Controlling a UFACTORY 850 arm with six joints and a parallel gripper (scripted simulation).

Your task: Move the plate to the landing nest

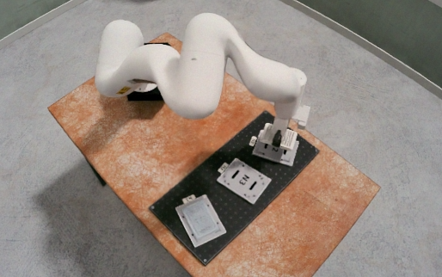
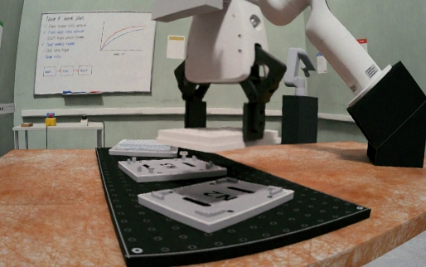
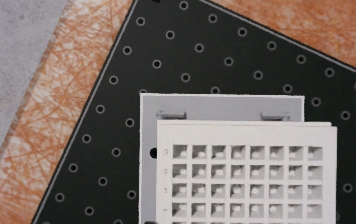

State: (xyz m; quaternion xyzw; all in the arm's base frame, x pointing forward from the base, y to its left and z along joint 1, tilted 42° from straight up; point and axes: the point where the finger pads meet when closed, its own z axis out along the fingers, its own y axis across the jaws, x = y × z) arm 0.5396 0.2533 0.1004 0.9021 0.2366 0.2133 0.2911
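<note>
Now: the nest N2 90 mm below my hand. The rest, counted from my hand: plate C15 (10 mm behind, 420 mm to the right, 80 mm below); then plate (10 mm below).
</note>
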